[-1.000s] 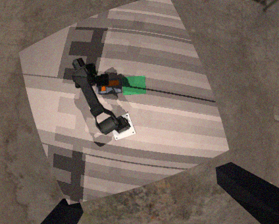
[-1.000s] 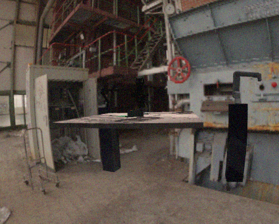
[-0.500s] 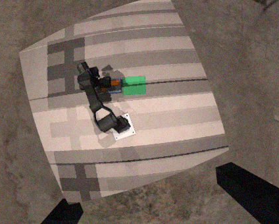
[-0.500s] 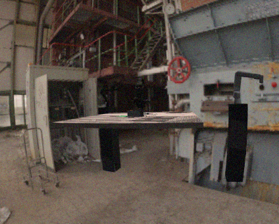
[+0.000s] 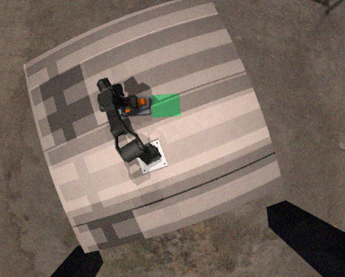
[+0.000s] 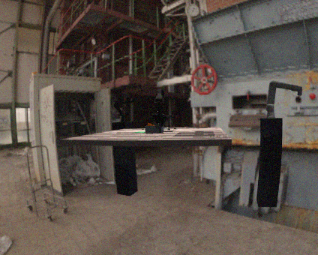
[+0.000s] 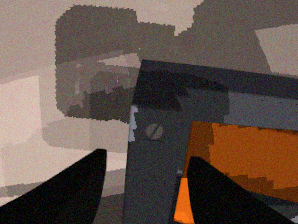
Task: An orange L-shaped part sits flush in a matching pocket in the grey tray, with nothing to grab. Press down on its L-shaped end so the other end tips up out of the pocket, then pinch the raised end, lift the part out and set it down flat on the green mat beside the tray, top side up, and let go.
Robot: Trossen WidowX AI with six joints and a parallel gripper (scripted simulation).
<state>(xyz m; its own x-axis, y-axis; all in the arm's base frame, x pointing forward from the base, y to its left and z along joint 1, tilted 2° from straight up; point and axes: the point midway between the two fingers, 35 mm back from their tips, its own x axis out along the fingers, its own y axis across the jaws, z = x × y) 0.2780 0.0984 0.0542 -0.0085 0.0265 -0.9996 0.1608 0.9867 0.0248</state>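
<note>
Now: gripper tip 2 cm past the orange L-shaped part and 6 cm to the left of it.
</note>
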